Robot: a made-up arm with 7 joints. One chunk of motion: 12 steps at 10 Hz.
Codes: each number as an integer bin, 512 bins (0 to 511) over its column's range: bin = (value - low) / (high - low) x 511, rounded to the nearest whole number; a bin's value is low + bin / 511 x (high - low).
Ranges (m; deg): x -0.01..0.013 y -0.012..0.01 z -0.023..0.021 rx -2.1..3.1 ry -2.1..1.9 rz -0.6..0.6
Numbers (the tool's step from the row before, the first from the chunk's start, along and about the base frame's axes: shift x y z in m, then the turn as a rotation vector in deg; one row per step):
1: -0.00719 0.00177 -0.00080 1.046 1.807 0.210
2: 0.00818 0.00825 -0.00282 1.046 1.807 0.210
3: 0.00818 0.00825 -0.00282 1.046 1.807 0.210
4: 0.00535 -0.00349 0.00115 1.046 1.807 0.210
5: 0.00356 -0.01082 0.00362 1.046 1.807 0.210
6: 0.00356 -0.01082 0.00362 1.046 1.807 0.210
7: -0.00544 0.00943 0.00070 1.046 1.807 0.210
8: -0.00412 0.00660 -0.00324 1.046 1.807 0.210
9: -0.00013 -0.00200 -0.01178 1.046 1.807 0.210
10: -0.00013 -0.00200 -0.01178 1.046 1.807 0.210
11: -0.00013 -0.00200 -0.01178 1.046 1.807 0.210
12: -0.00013 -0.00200 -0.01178 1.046 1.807 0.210
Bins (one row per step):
1: 62 320 258 309 499 345
2: 404 470 234 309 499 345
3: 404 470 234 309 499 345
4: 341 198 280 309 499 345
5: 301 27 309 309 499 345
6: 301 27 309 309 499 345
7: 101 498 275 309 499 345
8: 131 432 229 309 499 345
9: 219 232 130 309 499 345
10: 219 232 130 309 499 345
11: 219 232 130 309 499 345
12: 219 232 130 309 499 345

